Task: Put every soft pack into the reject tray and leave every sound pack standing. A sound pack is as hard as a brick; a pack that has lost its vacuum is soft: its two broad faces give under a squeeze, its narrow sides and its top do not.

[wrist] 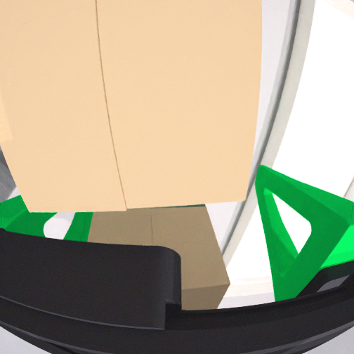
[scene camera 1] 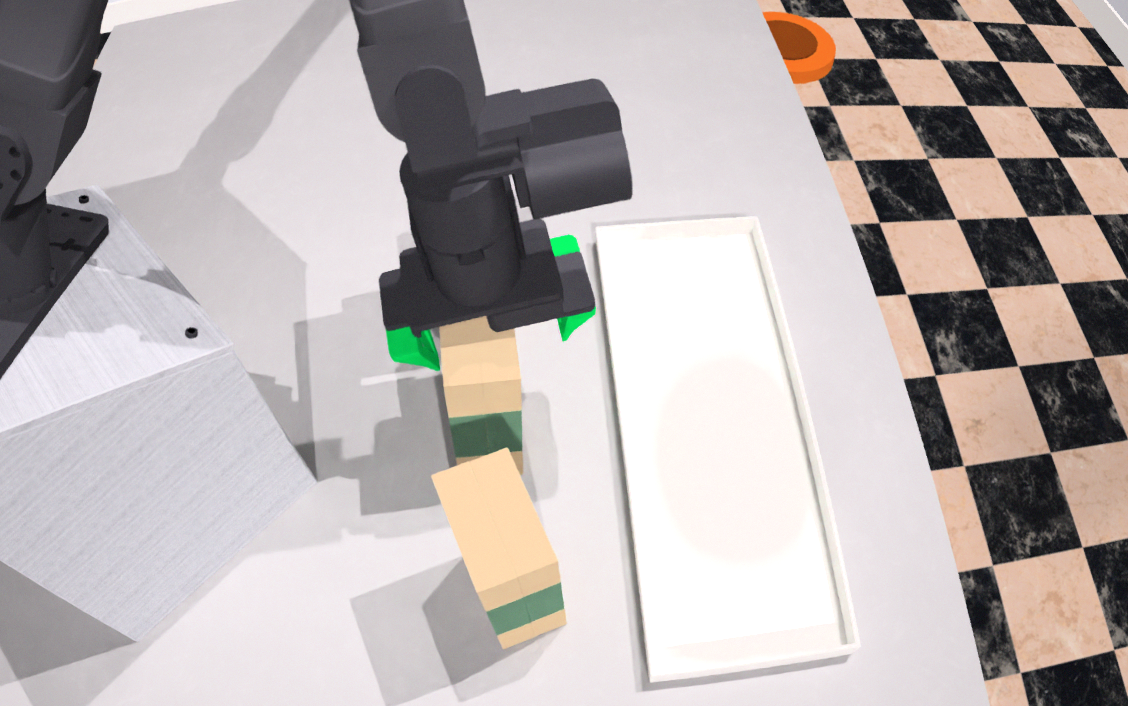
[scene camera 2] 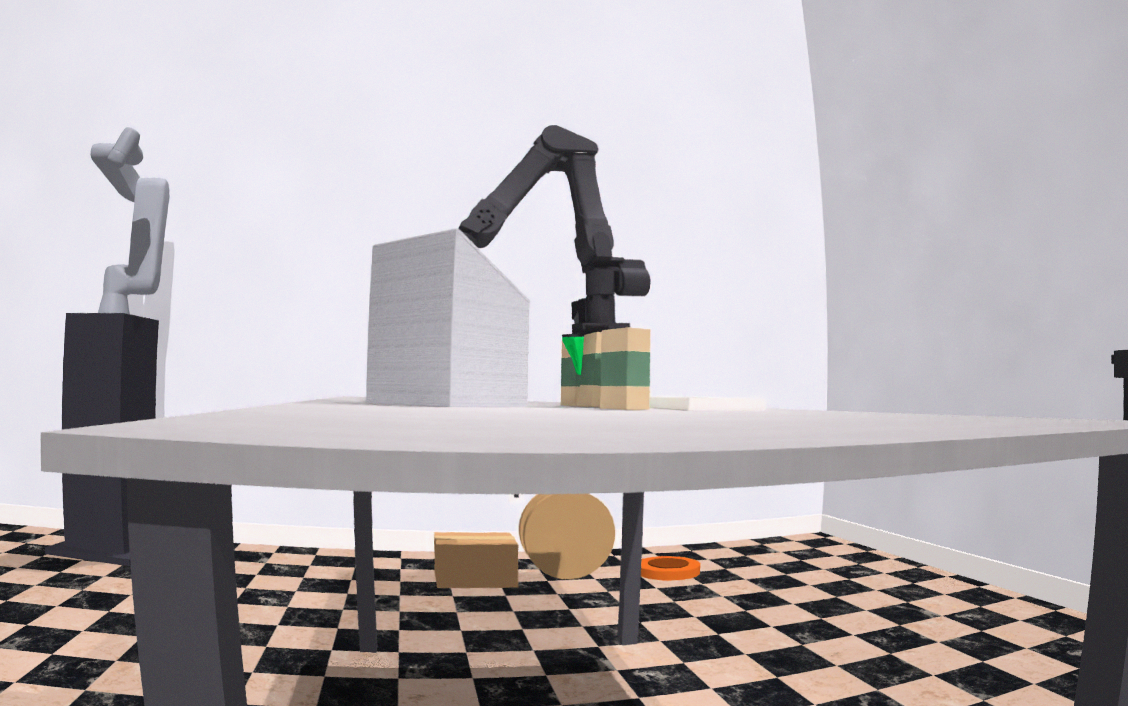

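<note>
Three tan packs with green bands stand upright in a row. The near pack is turned slightly. The middle pack stands behind it. The far pack is hidden under the arm in scene camera 1. My gripper is open and lowered over the middle pack, one green finger on each side. The left finger looks close to the pack; the right has a visible gap. Contact on the left cannot be told. The white reject tray shows no pack inside.
A large grey metal block stands to the left, with the arm's base on top. The near pack stands close in front of my gripper. The tray lies right of the row. The table edge runs along the front.
</note>
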